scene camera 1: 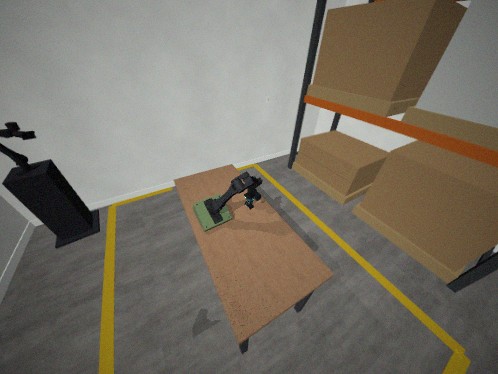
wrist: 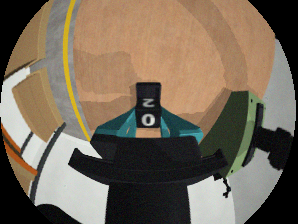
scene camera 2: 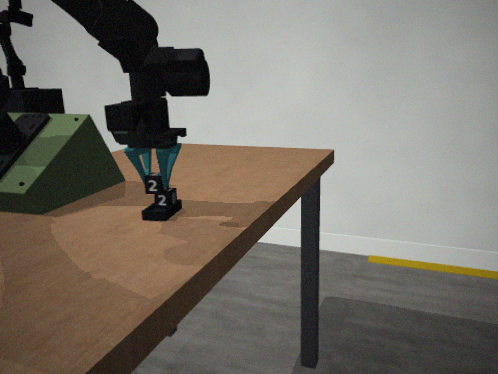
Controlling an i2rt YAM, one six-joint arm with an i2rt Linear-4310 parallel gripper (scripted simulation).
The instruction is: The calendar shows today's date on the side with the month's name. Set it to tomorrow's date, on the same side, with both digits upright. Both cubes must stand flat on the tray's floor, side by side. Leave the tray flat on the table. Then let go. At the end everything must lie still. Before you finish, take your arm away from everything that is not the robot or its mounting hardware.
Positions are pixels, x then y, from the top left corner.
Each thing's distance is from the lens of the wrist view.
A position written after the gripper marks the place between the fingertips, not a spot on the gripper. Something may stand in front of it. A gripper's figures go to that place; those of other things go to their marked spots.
gripper (wrist: pixel 148 109): 0.13 m
black cube (wrist: pixel 148 110): 0.10 m
